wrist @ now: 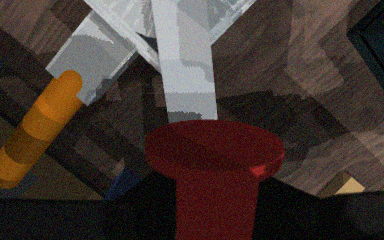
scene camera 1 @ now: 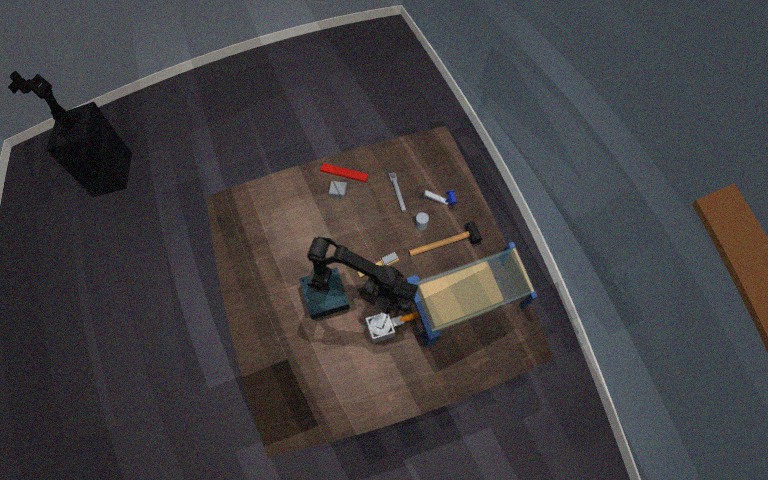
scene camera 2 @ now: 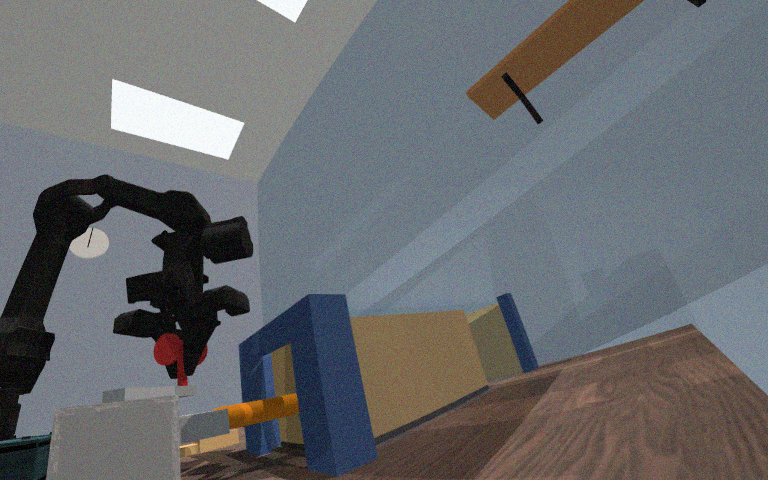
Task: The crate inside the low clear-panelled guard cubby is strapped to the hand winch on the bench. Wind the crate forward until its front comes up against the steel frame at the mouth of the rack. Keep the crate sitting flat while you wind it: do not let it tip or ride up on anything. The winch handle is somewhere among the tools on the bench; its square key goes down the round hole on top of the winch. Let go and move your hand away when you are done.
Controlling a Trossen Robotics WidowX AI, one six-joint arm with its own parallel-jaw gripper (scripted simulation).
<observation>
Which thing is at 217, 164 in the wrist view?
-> A red knob.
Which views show the gripper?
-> The wrist view, scene camera 1 and scene camera 2: all of them.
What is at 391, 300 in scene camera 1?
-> The gripper.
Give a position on a grey winch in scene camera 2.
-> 138, 432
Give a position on a red knob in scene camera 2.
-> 169, 348
</observation>
